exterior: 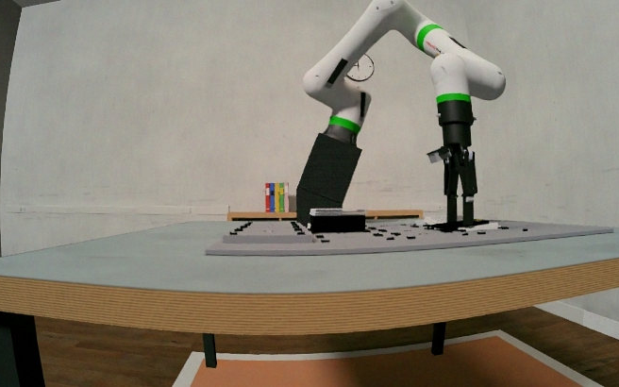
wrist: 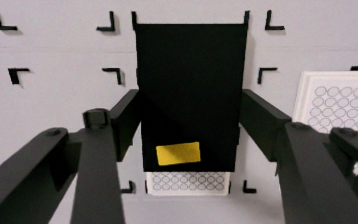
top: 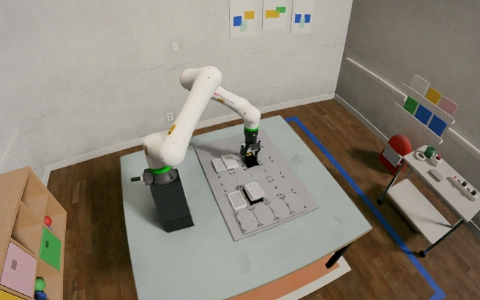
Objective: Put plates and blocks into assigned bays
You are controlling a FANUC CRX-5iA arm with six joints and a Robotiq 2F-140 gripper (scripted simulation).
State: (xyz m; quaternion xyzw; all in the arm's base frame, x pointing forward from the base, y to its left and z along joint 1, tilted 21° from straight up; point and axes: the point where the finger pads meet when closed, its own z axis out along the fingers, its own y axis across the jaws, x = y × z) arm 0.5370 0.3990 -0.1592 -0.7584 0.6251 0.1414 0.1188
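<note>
Right now the lid is 2 cm below my hand. Round my hand: white plate: 22 cm behind, 3 cm below; then black deep-well block: 31 cm to the right, 5 cm behind, 2 cm below.
</note>
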